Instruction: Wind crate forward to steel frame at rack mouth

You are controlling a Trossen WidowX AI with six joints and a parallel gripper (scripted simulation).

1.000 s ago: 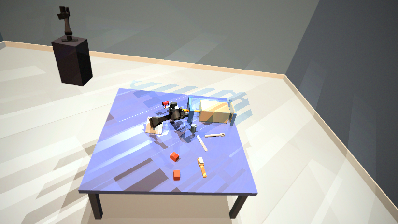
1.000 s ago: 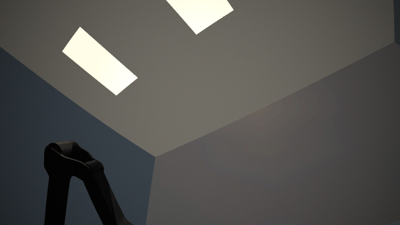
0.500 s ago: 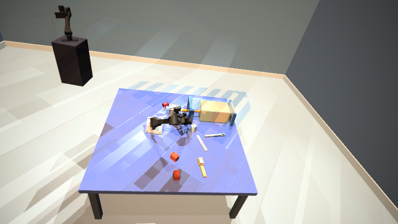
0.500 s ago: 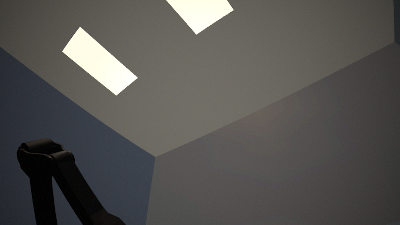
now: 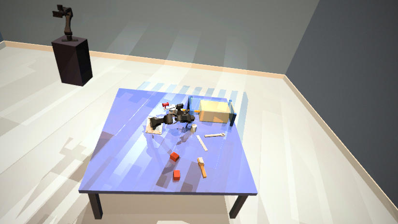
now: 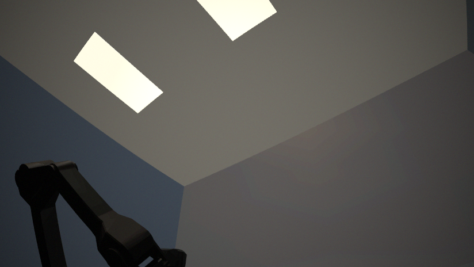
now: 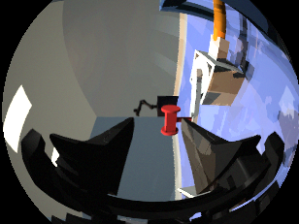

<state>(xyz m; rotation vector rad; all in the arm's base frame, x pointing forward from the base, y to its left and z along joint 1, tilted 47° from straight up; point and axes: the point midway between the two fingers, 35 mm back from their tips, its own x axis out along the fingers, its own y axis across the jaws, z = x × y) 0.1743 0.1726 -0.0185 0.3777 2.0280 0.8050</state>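
The red piece lies 100 mm behind my gripper tip, 50 mm to the left of it and 50 mm below it. The rest, counted from my gripper tip: blue steel frame: 140 mm to the left, 130 mm ahead, 70 mm below; grey winch: 150 mm below, 100 mm to the left, 40 mm behind; winch handle: 80 mm to the left, 80 mm below, 70 mm behind.
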